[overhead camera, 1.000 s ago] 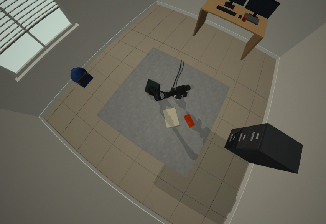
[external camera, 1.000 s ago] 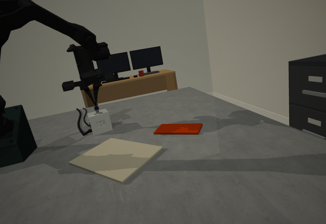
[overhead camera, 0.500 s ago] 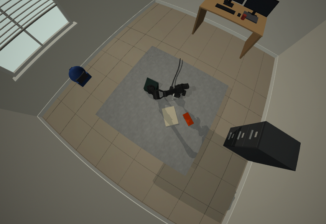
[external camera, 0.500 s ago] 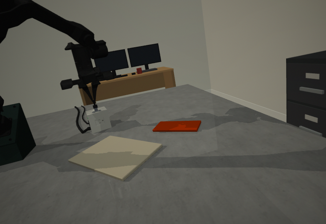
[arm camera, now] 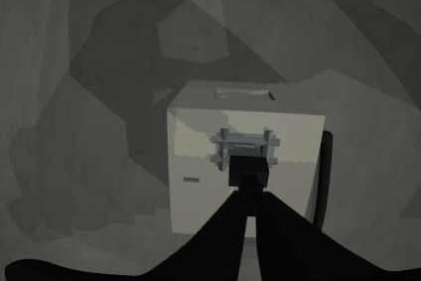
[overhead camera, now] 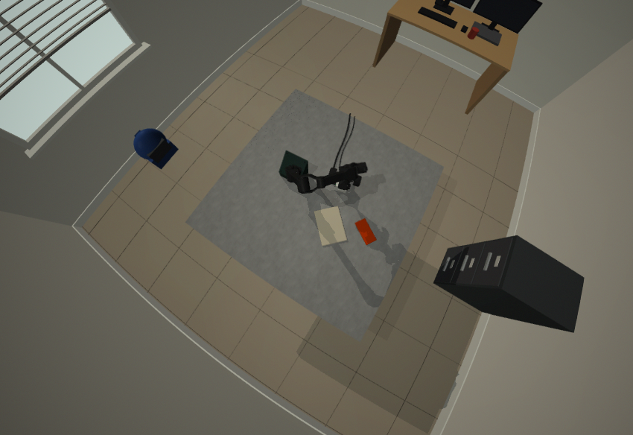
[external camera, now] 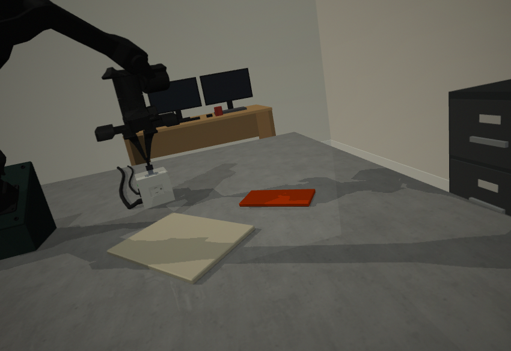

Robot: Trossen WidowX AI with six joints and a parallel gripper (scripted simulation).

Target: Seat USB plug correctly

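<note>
My gripper tip is 20 mm above the USB plug. The rest, counted from my gripper tip: red flat slab (260 mm ahead, 190 mm to the right, 110 mm below); then socket (50 mm below); then beige flat board (50 mm ahead, 260 mm to the right, 110 mm below).
</note>
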